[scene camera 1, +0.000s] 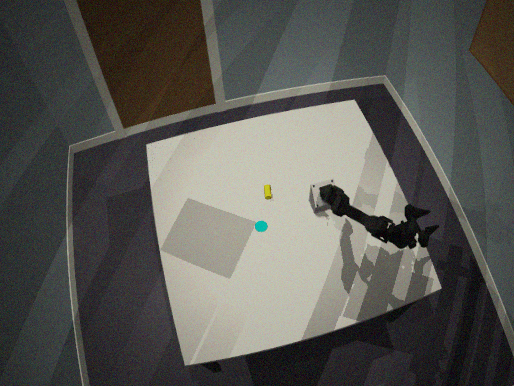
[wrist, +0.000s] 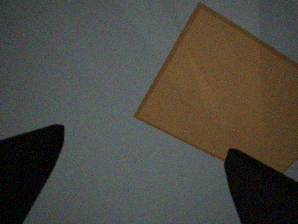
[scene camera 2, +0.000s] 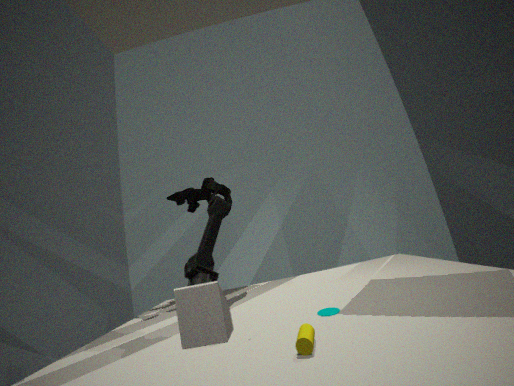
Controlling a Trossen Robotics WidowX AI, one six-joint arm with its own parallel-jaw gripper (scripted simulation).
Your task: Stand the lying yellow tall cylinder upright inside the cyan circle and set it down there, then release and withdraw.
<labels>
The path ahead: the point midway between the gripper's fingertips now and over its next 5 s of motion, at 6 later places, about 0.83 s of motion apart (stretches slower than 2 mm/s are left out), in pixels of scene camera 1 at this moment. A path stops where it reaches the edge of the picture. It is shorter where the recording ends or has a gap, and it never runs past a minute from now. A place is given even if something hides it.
My gripper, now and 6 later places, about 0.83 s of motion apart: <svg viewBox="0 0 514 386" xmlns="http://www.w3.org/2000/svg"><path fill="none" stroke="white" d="M434 218L416 271L341 303L271 269L255 206L266 192L268 194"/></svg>
</labels>
